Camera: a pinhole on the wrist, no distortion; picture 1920 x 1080 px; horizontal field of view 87.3 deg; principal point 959.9 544.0 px. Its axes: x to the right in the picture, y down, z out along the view. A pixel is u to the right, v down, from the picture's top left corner.
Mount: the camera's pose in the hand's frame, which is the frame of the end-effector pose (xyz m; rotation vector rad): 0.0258 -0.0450 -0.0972 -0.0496 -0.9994 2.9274
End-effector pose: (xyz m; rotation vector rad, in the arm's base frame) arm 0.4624 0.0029 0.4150 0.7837 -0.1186 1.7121
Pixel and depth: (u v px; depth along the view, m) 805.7 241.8 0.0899
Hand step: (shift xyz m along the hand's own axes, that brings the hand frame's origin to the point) 0.0364 -0.0793 -0.0094
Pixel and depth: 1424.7 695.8 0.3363
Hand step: -0.1464 -0.2817 0.1354
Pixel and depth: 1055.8 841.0 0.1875
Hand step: -0.0026 -0.2022 0.0170
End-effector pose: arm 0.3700 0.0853 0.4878 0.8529 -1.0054 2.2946
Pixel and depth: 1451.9 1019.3 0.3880
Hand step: -0.1878 -0.4160 0.0947
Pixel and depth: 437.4 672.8 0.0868
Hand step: 0.0664 -0.1093 -0.0347
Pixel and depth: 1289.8 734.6 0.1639
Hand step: -0.0364 -0.1666 0.0126
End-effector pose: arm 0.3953 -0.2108 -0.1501 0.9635 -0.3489 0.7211
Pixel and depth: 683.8 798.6 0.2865
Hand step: 0.0886 -0.2815 0.0862
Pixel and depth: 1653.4 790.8 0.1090
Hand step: -0.0551 -0.1285 -0.0285
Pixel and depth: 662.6 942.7 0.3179
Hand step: 0.1006 -0.3438 0.0786
